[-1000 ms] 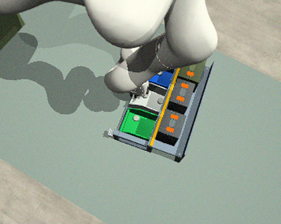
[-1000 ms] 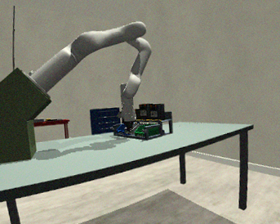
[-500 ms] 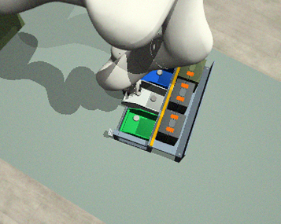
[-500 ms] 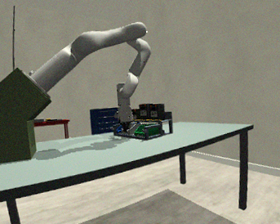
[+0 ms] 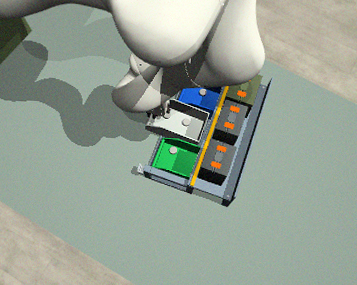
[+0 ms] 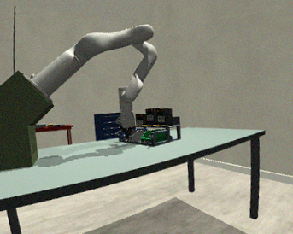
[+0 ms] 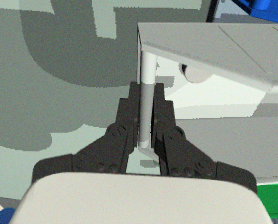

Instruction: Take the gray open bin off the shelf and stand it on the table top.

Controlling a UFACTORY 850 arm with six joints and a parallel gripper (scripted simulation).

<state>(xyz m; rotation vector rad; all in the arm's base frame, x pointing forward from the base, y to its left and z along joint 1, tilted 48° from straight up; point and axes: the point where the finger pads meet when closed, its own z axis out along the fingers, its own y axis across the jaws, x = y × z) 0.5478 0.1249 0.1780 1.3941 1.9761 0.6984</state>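
The gray open bin lies 80 mm ahead of my hand, 30 mm to the left of it and 10 mm below it. Round my hand: yellow rail: 180 mm ahead, 70 mm to the left, 40 mm above; then blue bin: 90 mm ahead, 160 mm to the left, 20 mm below; then green bin: 170 mm ahead, 50 mm to the right, 20 mm below.
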